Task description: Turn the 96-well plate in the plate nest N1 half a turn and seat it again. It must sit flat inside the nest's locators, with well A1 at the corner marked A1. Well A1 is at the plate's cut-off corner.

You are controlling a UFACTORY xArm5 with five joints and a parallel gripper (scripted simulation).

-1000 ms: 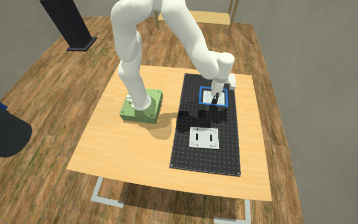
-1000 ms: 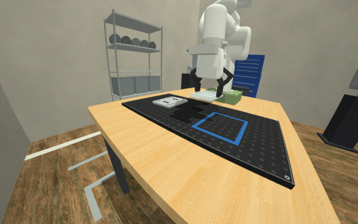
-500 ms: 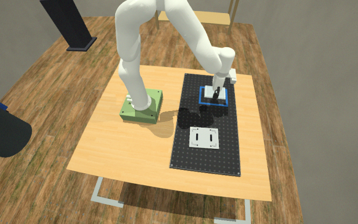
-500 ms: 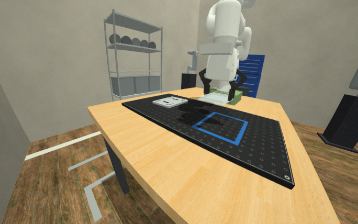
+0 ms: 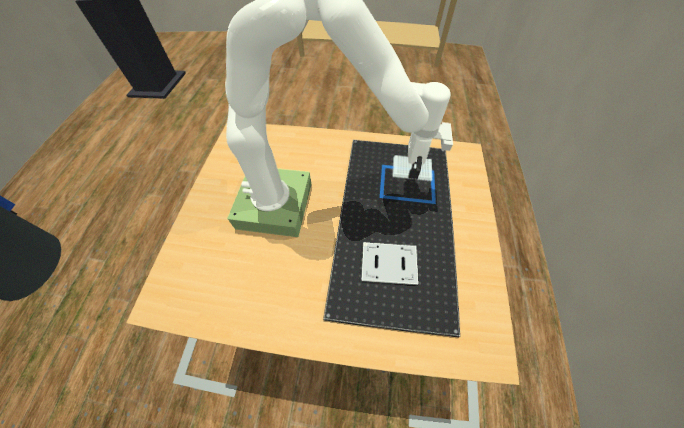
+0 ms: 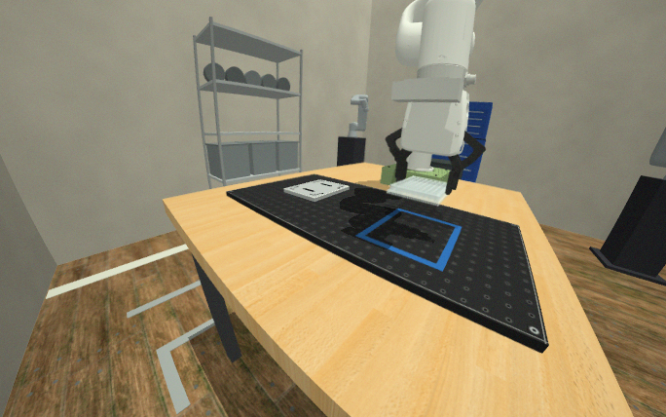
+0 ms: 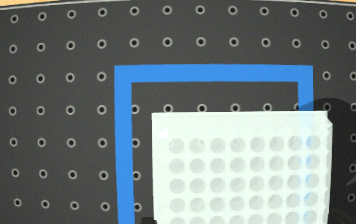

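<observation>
My gripper is now 10 mm above the white 96-well plate. Also, from my hand: plate nest N1 (50 mm behind, 310 mm to the right, 90 mm below).
</observation>
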